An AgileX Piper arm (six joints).
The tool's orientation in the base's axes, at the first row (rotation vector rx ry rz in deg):
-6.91, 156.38, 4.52
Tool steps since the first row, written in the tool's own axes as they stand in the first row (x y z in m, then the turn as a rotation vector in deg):
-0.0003, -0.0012, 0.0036, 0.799, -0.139, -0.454
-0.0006, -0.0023, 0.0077, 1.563, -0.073, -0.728
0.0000, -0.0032, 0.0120, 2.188, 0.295, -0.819
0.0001, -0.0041, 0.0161, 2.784, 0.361, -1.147
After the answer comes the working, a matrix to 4 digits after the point.
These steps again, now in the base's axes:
0.0018, -0.0009, -0.0032, -0.896, -0.230, 0.092
0.0038, -0.0017, -0.0069, -1.709, -0.240, 0.040
0.0050, -0.0023, -0.0111, -2.351, 0.074, -0.112
0.0066, -0.0029, -0.0149, -3.031, 0.072, -0.047

The tool's axes in the first row as the columns of a matrix, in the base's axes (rounded; the answer above uses it unrounded):
-0.9140, -0.0960, 0.3942
-0.0730, 0.9947, 0.0728
-0.3991, 0.0378, -0.9161

